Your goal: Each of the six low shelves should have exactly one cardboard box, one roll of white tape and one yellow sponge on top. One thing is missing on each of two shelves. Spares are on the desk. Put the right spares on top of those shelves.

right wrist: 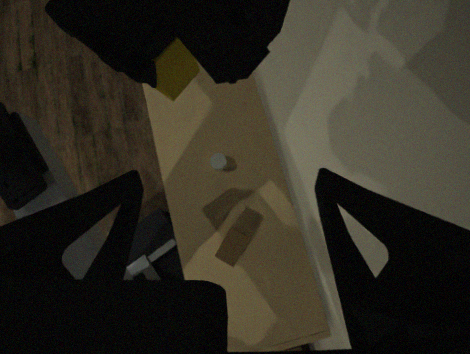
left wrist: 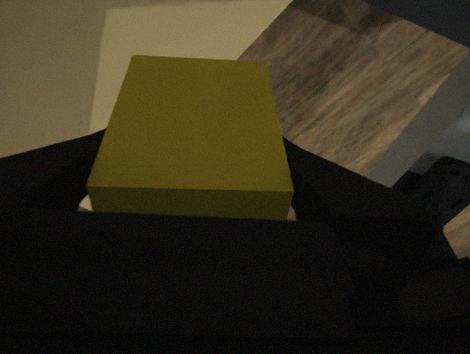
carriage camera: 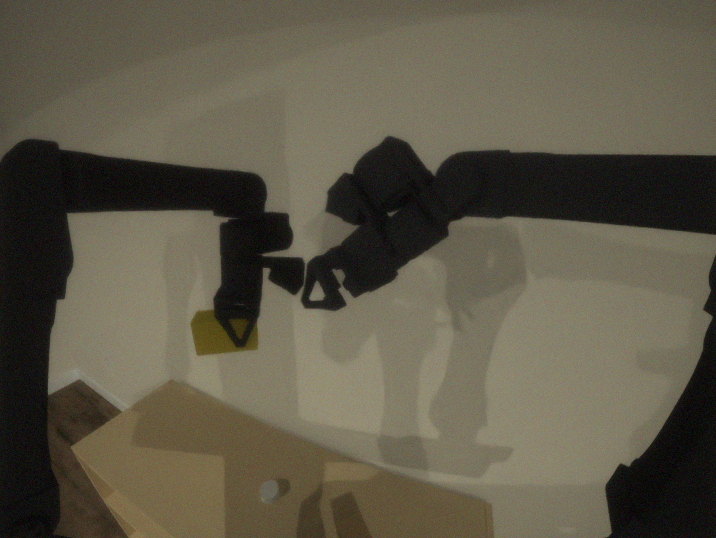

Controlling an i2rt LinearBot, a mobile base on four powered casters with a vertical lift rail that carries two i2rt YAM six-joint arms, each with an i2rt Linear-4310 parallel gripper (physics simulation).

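Note:
A yellow sponge is held by my left gripper. The gripper is shut on it; part of the sponge is hidden by the fingers. They hang above and beyond the left end of a low shelf in the carriage view. On this shelf stand a white tape roll and a brown cardboard box. My right gripper is open and empty, high above the shelf, to the right of the left gripper. The desk and spares do not show.
A pale wall runs along the shelf's far side. Wooden floor shows beside the shelf. Grey and black robot parts show at the left of the right wrist view. Arm shadows fall on wall and shelf.

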